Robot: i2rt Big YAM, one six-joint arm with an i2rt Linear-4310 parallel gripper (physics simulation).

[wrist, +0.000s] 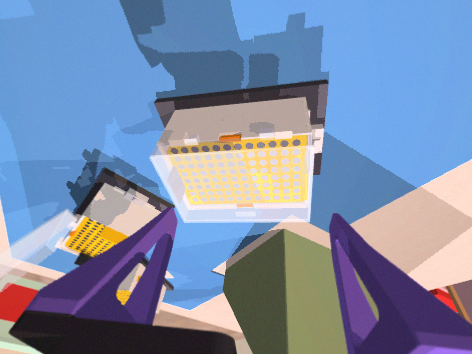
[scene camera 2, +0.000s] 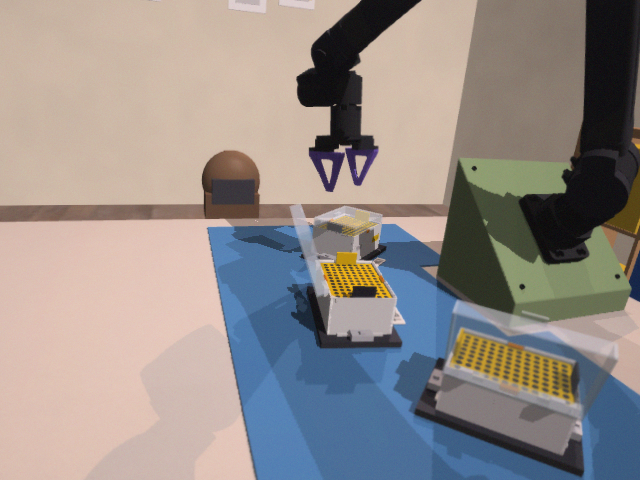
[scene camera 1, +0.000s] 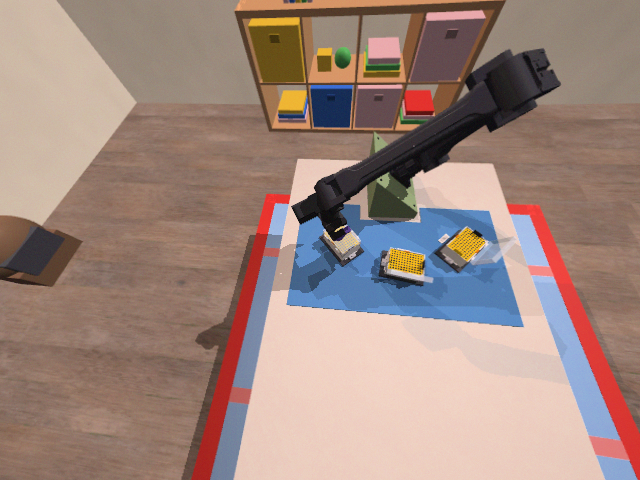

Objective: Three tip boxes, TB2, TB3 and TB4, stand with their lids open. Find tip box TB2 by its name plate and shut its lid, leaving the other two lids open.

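Places are measured from the arm's base along level axes (x ahead, y left, z up), in metres.
Pixels of known places: gripper, fingertip midpoint: (wrist: 250, 216) (scene camera 2: 344, 188) (scene camera 1: 332, 229); arm's base, origin of the base link: (wrist: 311, 350) (scene camera 2: 550, 229) (scene camera 1: 398, 173).
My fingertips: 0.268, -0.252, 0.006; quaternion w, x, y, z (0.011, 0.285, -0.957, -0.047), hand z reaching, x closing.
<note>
For each thing: its middle in the pictures, then the offset to it from my fingertips, as dx, dy, dz. Level surfaces: height alone.
- middle tip box, body centre: (scene camera 2: 360, 295) (wrist: 118, 232) (scene camera 1: 404, 261) +0.074, +0.261, -0.089
- right tip box, body centre: (scene camera 2: 507, 379) (wrist: 137, 287) (scene camera 1: 460, 244) -0.001, +0.470, -0.089
- blue mat, its level: dz -0.122
The tip box at the left end of the mat (scene camera 1: 342, 246) (scene camera 2: 333, 243) (wrist: 240, 172) has its clear lid down over the yellow tips; whether the lid is fully seated cannot be told. The middle tip box (scene camera 1: 405, 262) (scene camera 2: 361, 315) (wrist: 107, 205) has its clear lid (scene camera 2: 306, 250) standing open. The right tip box (scene camera 1: 465, 245) (scene camera 2: 506, 413) also has its lid (scene camera 1: 493, 251) open. No name plate is readable, so I cannot tell which box is TB2. My gripper (scene camera 1: 340, 233) (scene camera 2: 343, 187) (wrist: 250, 216) is open and empty, pointing down above the left box, apart from its lid.
The boxes stand on a blue mat (scene camera 1: 341, 299) (scene camera 2: 279, 413). A green wedge-shaped arm base (scene camera 1: 390, 198) (scene camera 2: 480, 242) (wrist: 285, 290) stands behind them. The arm reaches over the mat's left part. A shelf unit (scene camera 1: 356, 82) stands on the floor behind the table.
</note>
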